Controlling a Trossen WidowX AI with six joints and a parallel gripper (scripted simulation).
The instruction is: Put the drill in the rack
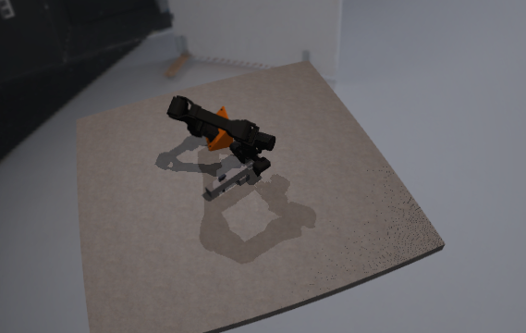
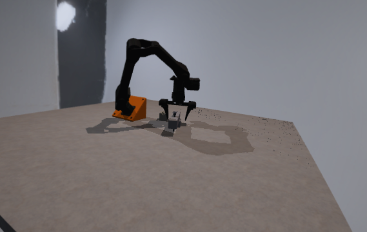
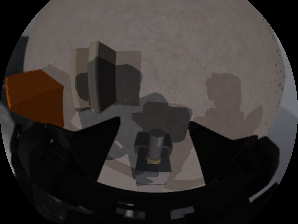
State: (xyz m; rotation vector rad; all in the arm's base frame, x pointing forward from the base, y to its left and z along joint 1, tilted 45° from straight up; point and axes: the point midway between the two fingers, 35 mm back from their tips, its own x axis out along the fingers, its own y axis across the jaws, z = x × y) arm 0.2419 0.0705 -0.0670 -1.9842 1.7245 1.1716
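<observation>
My gripper tip is now 50 mm to the left of the drill, 30 mm below it and 20 mm short of it. Also, from my gripper tip: grey rack (90 mm behind, 20 mm to the left); dark upright piece (130 mm to the right, 60 mm ahead, 30 mm above); grey holder block (100 mm to the right, 50 mm ahead, 20 mm above).
</observation>
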